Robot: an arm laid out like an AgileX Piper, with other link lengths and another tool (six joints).
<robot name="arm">
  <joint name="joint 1" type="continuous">
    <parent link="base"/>
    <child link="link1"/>
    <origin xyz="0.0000 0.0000 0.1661" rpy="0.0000 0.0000 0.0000"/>
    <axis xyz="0 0 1"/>
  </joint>
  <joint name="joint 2" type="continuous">
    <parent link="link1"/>
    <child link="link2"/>
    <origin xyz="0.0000 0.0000 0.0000" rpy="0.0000 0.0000 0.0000"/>
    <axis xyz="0 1 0"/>
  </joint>
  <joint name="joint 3" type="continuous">
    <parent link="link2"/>
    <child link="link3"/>
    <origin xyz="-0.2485 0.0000 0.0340" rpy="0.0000 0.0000 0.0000"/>
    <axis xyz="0 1 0"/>
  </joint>
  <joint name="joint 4" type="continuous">
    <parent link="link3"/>
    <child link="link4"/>
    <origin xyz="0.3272 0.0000 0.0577" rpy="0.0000 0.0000 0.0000"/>
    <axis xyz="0.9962 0 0.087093"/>
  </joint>
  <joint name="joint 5" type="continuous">
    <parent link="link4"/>
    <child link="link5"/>
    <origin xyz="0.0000 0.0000 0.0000" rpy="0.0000 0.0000 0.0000"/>
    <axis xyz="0 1 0"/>
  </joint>
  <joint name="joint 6" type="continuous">
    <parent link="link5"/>
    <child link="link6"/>
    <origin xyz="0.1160 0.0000 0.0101" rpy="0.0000 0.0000 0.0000"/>
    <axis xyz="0.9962 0 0.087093"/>
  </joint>
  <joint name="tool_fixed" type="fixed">
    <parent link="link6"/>
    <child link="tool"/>
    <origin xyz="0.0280 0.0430 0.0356" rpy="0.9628 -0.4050 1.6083"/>
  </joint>
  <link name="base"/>
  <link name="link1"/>
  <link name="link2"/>
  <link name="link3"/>
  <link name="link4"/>
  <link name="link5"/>
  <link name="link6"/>
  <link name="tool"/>
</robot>
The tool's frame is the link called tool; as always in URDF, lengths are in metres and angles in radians. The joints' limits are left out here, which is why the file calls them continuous.
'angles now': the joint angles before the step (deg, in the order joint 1, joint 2, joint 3, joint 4, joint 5, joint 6). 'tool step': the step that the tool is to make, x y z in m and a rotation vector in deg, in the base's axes. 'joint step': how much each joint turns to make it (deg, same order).
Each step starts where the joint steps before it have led.
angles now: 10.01 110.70 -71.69 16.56 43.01 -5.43
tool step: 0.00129 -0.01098 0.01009 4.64 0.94 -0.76
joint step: -2.81 -0.65 0.05 6.70 2.26 -5.44
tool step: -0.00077 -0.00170 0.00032 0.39 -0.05 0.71
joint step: -0.45 0.00 0.06 0.80 0.32 -1.60
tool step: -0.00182 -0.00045 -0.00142 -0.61 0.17 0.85
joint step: 0.00 0.00 0.06 -0.68 0.32 -0.39
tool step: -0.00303 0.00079 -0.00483 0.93 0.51 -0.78
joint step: 0.00 0.00 1.14 1.47 -0.72 -0.31
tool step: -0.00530 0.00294 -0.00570 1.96 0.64 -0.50
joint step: 0.00 0.00 1.64 3.18 -0.77 -1.75
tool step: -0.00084 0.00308 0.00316 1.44 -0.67 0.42
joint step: 0.00 -0.31 0.40 2.32 -0.26 -2.07
